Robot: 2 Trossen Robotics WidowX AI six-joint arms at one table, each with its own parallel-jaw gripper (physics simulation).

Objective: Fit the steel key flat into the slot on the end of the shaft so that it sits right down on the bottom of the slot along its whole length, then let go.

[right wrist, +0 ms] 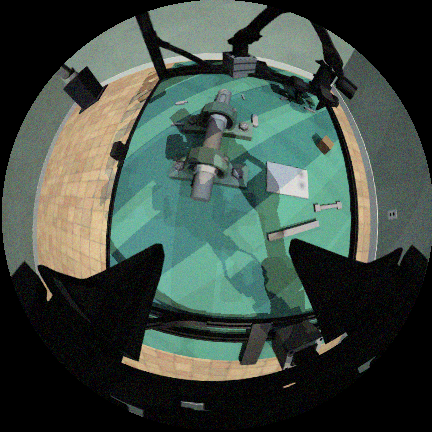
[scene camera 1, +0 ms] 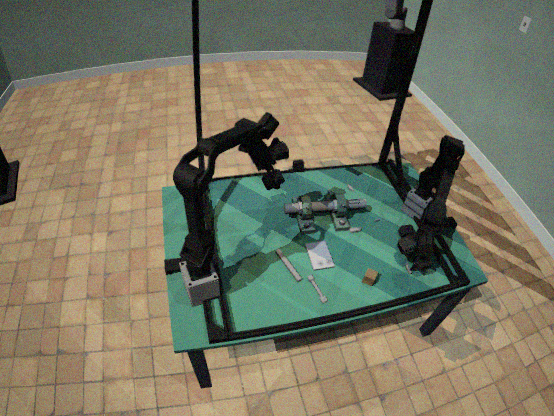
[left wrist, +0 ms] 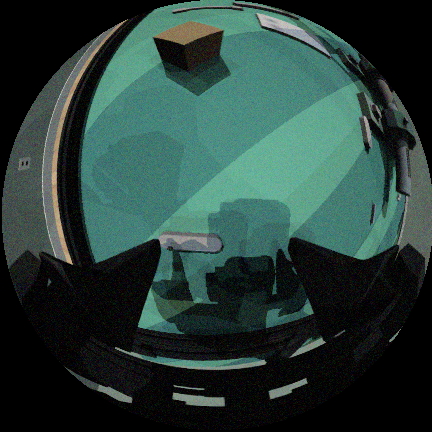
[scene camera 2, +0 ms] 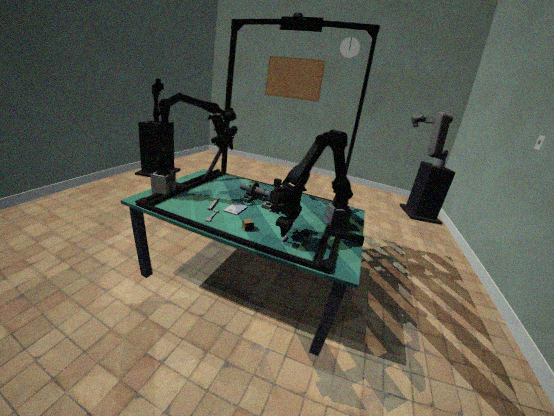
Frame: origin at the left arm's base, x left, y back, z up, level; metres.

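Seen in the pictures: left gripper, between the fingertips: (right wrist: 306, 104) (scene camera 1: 406, 259) (left wrist: 226, 246) (scene camera 2: 285, 231); right gripper, between the fingertips: (right wrist: 228, 249) (scene camera 2: 229, 151); left arm's base, origin of its link: (right wrist: 239, 53) (scene camera 1: 423, 193) (scene camera 2: 339, 206); right arm's base, origin of its link: (right wrist: 303, 354) (scene camera 1: 198, 270) (scene camera 2: 163, 173).
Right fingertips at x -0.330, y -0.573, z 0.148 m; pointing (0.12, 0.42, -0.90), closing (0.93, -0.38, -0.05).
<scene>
Pixels of each thing's top centre, then the offset from my right fingertips to it.
- grey shaft, centre of its top: (right wrist: 213, 125) (scene camera 1: 327, 201) (scene camera 2: 266, 189) dx +0.079, dy +0.228, dz -0.183 m
- round-ended steel key, centre of its top: (left wrist: 188, 243) (scene camera 1: 408, 267) dx +0.483, dy +0.275, dz -0.248 m
- key-like piece, centre of its top: (left wrist: 368, 131) (right wrist: 254, 119) (scene camera 1: 355, 229) dx +0.218, dy +0.260, dz -0.246 m
- brown block, centre of its top: (left wrist: 186, 30) (right wrist: 327, 141) (scene camera 1: 371, 273) (scene camera 2: 248, 220) dx +0.404, dy +0.116, dz -0.216 m
- pale plate, centre of its top: (right wrist: 288, 179) (scene camera 1: 319, 254) (scene camera 2: 236, 207) dx +0.209, dy +0.060, dz -0.250 m
- long bar, centre of its top: (right wrist: 295, 229) (scene camera 1: 288, 264) dx +0.167, dy -0.060, dz -0.246 m
- spanner-like piece, centre of its top: (right wrist: 329, 205) (scene camera 1: 317, 288) dx +0.304, dy -0.054, dz -0.249 m
The grey shaft (scene camera 1: 324, 206) (left wrist: 384, 87) (right wrist: 213, 135) lies across two green bearing blocks. Its slotted end (scene camera 1: 357, 203) is at the right in scene camera 1; the slot's inside is too small to read. A round-ended steel key (left wrist: 192, 242) (scene camera 1: 409, 269) lies flat on the table. My left gripper (left wrist: 226, 246) (scene camera 1: 419, 262) (scene camera 2: 286, 225) is open above it, the key nearer the left-hand finger in the wrist view. Another key-like piece (scene camera 1: 355, 230) (left wrist: 366, 132) (right wrist: 255, 120) lies beside a bearing block. My right gripper (right wrist: 228, 249) (scene camera 1: 273, 181) is open, high above the table.
Smaller pieces (scene camera 1: 350, 187) (scene camera 1: 377, 220) lie near the shaft. A brown block (scene camera 1: 370, 276) (left wrist: 187, 42), a pale plate (scene camera 1: 320, 255) (right wrist: 287, 180), a long bar (scene camera 1: 288, 265) and a spanner-like piece (scene camera 1: 317, 289) lie toward the front. Black rails border the table.
</scene>
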